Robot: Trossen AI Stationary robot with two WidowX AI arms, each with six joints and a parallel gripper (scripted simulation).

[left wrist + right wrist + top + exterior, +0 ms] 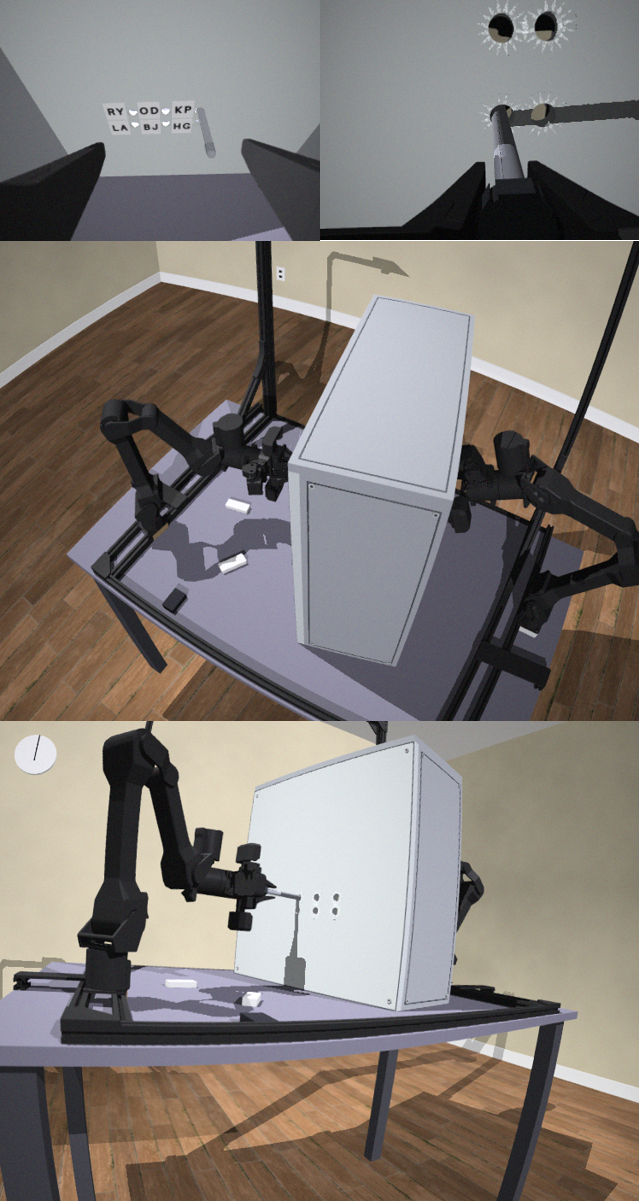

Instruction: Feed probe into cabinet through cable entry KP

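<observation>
Now: right hand 100 mm to the right of the probe. Also, from my right hand: black block: 300 mm ahead, 210 mm to the right, 210 mm below.
</observation>
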